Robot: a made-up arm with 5 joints. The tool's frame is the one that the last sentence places.
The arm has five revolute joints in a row. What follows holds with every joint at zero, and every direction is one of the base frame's. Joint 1 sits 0.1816 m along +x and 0.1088 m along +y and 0.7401 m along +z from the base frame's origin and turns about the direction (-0.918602, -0.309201, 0.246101). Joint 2 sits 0.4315 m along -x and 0.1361 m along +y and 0.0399 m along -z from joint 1 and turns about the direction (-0.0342, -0.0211, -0.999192). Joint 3 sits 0.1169 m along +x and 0.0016 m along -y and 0.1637 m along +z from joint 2 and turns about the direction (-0.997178, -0.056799, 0.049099). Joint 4 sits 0.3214 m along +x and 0.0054 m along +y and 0.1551 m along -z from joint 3 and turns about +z. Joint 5 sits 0.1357 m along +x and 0.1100 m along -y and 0.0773 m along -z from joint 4 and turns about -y. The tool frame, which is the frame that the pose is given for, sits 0.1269 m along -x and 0.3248 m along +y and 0.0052 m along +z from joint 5; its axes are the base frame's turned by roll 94.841, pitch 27.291 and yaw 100.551 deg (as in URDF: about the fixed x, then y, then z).
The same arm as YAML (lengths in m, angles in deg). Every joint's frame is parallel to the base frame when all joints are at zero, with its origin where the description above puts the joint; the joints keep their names.
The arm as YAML. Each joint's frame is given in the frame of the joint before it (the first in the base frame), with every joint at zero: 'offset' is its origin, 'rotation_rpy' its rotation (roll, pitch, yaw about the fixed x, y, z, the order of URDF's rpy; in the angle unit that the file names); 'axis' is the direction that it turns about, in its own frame. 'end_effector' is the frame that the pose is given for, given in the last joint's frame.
length_unit: m
angle_unit: deg
chain:
  - id: joint 1
    offset: [0.1816, 0.1088, 0.7401]
    rotation_rpy: [0.0, 0.0, 0.0]
    axis: [-0.918602, -0.309201, 0.246101]
  - id: joint 2
    offset: [-0.4315, 0.1361, -0.0399]
    rotation_rpy: [0.0, 0.0, 0.0]
    axis: [-0.0342, -0.0211, -0.999192]
  - id: joint 3
    offset: [0.1169, -0.0016, 0.1637]
    rotation_rpy: [0.0, 0.0, 0.0]
    axis: [-0.997178, -0.056799, 0.049099]
  - id: joint 4
    offset: [0.3214, 0.0054, -0.1551]
    rotation_rpy: [0.0, 0.0, 0.0]
    axis: "+z"
  - id: joint 5
    offset: [0.1357, -0.11, -0.0773]
    rotation_rpy: [0.0, 0.0, 0.0]
    axis: "-y"
end_effector:
  offset: [-0.1269, 0.3248, 0.0052]
  rotation_rpy: [94.84, 27.29, 100.55]

